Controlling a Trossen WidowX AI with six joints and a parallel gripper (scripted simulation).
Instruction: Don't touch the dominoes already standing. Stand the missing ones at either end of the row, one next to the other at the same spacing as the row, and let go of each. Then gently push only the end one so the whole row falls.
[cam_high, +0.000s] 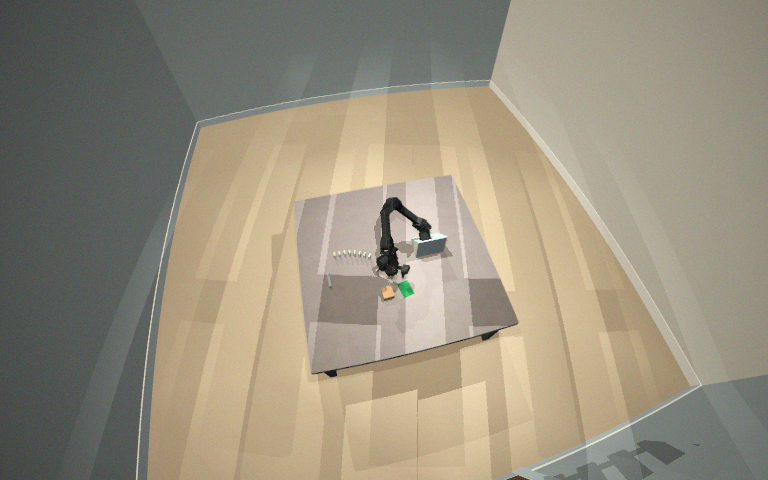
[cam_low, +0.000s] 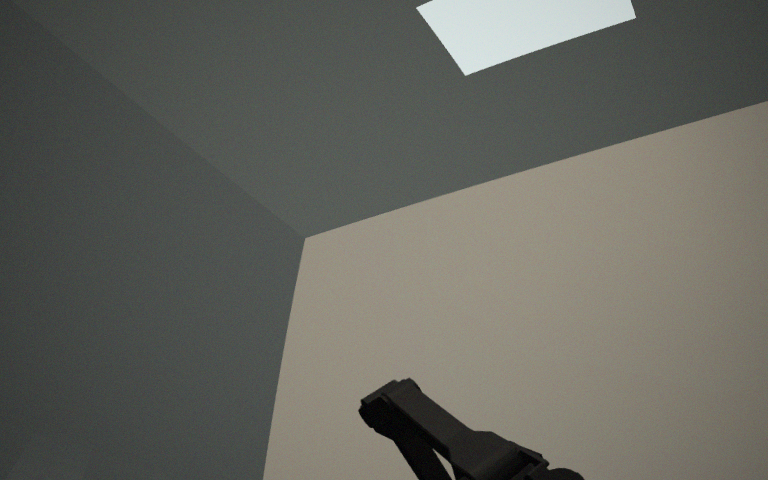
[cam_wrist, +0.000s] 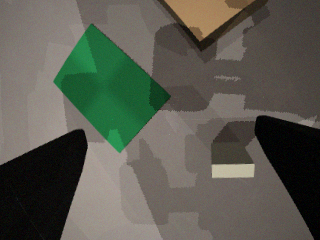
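Now: the green flat tile 7 cm to the left of my gripper tip, 7 cm below it and 5 cm behind it.
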